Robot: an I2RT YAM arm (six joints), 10 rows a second.
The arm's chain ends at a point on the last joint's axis. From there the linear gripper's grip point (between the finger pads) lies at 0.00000 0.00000 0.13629 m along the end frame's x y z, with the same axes.
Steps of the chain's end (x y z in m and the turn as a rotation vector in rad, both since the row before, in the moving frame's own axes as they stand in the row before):
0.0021, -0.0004, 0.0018, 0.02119, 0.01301, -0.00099
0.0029, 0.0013, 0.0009, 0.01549, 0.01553, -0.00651
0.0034, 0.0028, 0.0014, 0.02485, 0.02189, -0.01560
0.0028, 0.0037, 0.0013, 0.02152, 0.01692, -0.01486
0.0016, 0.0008, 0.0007, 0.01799, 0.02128, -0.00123
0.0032, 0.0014, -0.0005, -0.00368, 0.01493, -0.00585
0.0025, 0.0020, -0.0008, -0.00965, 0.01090, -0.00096
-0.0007, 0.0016, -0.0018, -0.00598, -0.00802, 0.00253
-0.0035, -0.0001, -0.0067, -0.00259, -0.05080, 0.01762
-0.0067, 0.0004, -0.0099, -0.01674, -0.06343, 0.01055
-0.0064, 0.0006, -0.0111, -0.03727, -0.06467, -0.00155
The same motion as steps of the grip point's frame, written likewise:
0.0039, -0.0033, 0.0018, 0.02119, 0.01301, -0.00099
0.0050, -0.0008, 0.0009, 0.01549, 0.01553, -0.00651
0.0064, -0.0006, 0.0013, 0.02485, 0.02189, -0.01560
0.0051, 0.0008, 0.0012, 0.02152, 0.01692, -0.01486
0.0045, -0.0017, 0.0006, 0.01799, 0.02128, -0.00123
0.0052, 0.0019, -0.0005, -0.00368, 0.01493, -0.00585
0.0040, 0.0033, -0.0008, -0.00965, 0.01090, -0.00096
-0.0018, 0.0024, -0.0018, -0.00598, -0.00802, 0.00253
-0.0104, 0.0002, -0.0069, -0.00259, -0.05080, 0.01762
-0.0154, 0.0026, -0.0102, -0.01674, -0.06343, 0.01055
-0.0152, 0.0057, -0.0115, -0.03727, -0.06467, -0.00155

